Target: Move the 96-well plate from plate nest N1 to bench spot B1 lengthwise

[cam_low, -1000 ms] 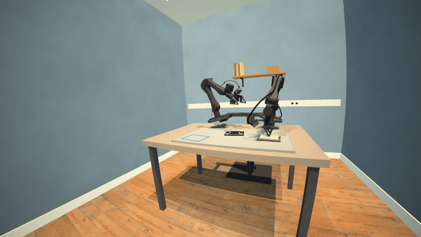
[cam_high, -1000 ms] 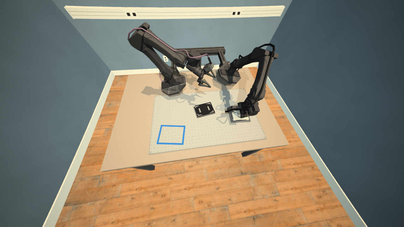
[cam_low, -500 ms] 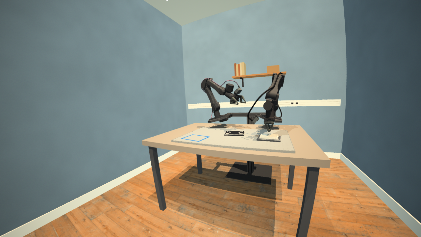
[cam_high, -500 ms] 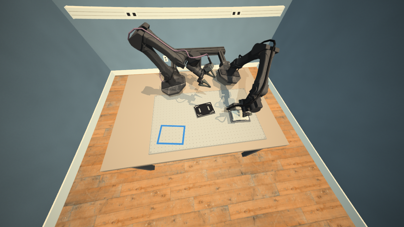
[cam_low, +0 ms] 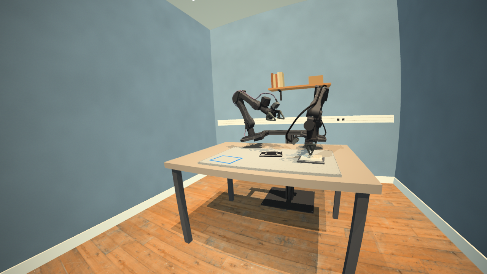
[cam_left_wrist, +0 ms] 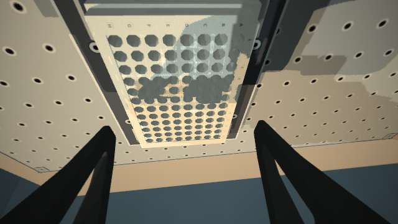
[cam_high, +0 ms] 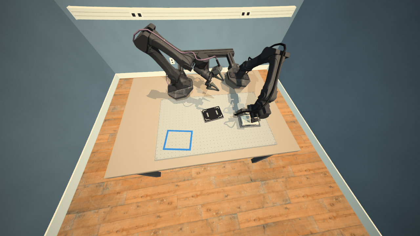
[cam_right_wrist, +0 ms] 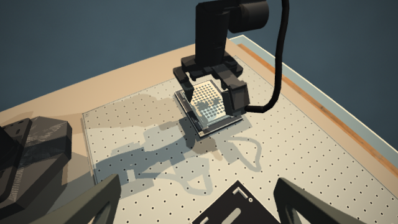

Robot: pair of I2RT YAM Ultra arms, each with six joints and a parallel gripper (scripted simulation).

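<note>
The 96-well plate lies 40 mm below my left hand. The rest, counted from my left hand: black plate nest 270 mm to the right, 130 mm behind, 50 mm below.
</note>
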